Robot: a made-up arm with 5 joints.
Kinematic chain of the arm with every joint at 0, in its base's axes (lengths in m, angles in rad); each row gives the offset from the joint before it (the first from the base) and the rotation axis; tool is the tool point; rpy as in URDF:
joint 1: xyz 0 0 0.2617 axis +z
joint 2: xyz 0 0 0 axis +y
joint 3: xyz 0.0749 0 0.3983 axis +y
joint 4: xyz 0.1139 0 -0.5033 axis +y
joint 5: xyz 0.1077 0 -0.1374 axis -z
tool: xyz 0 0 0 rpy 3.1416 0 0
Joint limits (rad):
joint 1: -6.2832..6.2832
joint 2: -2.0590..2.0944
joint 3: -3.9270..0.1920
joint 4: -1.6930..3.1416
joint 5: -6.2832..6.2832
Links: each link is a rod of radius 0.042 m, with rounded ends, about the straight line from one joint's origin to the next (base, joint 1, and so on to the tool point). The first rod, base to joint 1, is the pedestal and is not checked.
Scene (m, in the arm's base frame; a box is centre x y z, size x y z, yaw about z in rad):
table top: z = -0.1
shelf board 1: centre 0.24 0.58 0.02 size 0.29 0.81 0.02 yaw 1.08
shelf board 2: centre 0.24 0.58 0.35 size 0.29 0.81 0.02 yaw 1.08
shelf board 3: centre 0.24 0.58 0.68 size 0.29 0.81 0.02 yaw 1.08
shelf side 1: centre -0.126 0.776 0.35 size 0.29 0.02 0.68 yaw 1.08
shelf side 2: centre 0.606 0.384 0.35 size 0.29 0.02 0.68 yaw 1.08
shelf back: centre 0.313 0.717 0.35 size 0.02 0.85 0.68 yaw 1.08
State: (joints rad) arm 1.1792 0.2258 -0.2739 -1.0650 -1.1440
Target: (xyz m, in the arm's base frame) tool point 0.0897 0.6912 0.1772
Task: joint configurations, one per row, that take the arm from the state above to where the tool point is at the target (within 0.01 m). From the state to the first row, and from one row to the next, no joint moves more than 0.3 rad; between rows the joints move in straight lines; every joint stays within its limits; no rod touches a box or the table.
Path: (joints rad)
1: 1.3105 0.3694 -0.5551 -0.9579 -1.1440
2: 1.4417 0.5130 -0.8364 -0.8509 -1.1440

